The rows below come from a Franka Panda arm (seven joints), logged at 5 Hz.
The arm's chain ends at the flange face. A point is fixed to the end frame.
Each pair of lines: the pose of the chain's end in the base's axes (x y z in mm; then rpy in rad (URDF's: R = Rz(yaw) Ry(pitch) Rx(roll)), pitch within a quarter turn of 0, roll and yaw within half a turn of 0), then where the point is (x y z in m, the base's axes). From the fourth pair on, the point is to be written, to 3 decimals.
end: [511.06 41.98 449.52 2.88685 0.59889 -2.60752]
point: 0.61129 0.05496 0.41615
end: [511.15 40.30 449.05 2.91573 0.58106 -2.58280]
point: 0.61117 0.05314 0.41502
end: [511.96 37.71 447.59 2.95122 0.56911 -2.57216]
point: 0.61228 0.04861 0.41377
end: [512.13 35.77 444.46 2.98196 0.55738 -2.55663]
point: 0.613 0.046 0.411
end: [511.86 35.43 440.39 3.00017 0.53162 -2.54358]
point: 0.612 0.045 0.405
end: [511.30 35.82 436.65 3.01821 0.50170 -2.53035]
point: 0.611 0.044 0.400
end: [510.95 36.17 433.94 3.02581 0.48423 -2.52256]
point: 0.610 0.045 0.396
